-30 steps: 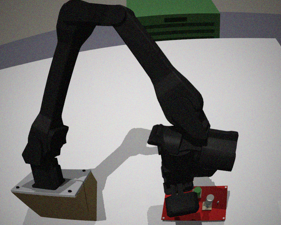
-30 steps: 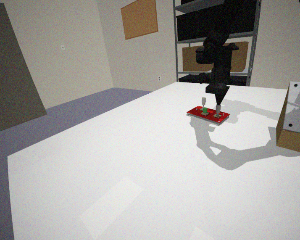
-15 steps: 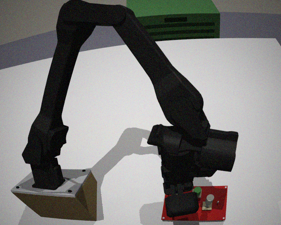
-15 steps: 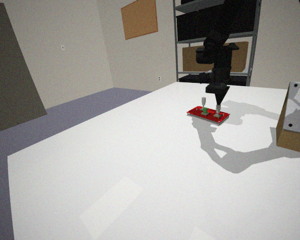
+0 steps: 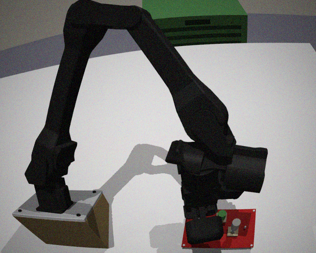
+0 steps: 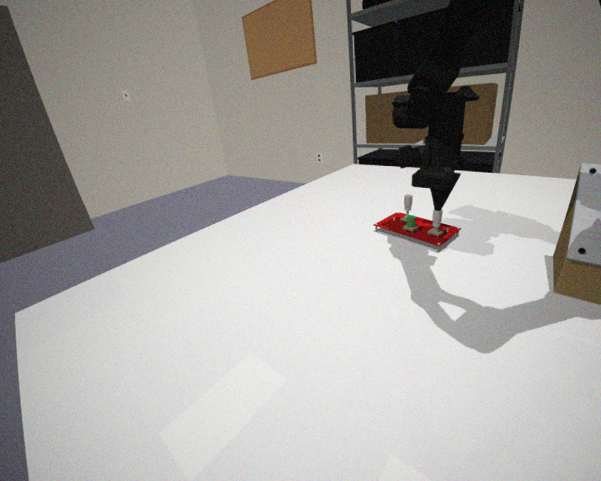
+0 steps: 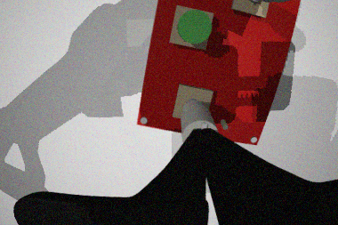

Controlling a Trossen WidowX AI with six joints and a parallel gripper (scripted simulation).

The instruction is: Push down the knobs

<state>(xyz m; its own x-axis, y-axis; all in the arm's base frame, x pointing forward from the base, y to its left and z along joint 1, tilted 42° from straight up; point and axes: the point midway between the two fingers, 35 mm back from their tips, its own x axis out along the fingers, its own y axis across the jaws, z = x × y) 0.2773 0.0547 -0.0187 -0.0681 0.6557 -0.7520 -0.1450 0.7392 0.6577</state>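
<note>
Right now the white knob is 8 cm ahead of my gripper tip, 3 cm to the right of it and 1 cm below it.
</note>
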